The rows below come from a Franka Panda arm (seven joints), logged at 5 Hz.
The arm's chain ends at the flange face. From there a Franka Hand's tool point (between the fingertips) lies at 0.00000 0.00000 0.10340 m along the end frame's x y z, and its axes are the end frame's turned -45 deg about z.
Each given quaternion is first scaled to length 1.
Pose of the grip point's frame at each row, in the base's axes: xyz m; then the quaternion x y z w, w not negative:
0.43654 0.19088 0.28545 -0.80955 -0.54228 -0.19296 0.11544
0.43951 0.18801 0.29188 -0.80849 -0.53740 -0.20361 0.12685
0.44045 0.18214 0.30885 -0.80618 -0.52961 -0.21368 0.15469
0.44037 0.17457 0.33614 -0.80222 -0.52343 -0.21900 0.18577
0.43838 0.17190 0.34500 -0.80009 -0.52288 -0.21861 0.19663
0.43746 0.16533 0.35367 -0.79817 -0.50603 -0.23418 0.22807
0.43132 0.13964 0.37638 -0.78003 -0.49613 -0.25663 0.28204
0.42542 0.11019 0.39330 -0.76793 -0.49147 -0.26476 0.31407
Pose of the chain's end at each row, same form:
0.41718 0.14991 0.37839 -0.95545 -0.19120 -0.13409 0.18050
0.41956 0.14417 0.38338 -0.95260 -0.18710 -0.13957 0.19511
0.42177 0.13295 0.39786 -0.94749 -0.18078 -0.13822 0.22469
0.42415 0.12005 0.42249 -0.94146 -0.17659 -0.13124 0.25544
0.42347 0.11573 0.43052 -0.93928 -0.17690 -0.12672 0.26532
0.42267 0.10318 0.43497 -0.93106 -0.16206 -0.12908 0.30033
0.41886 0.06781 0.44971 -0.91052 -0.15986 -0.12916 0.35878
0.41529 0.03340 0.46180 -0.89755 -0.16019 -0.12442 0.39148

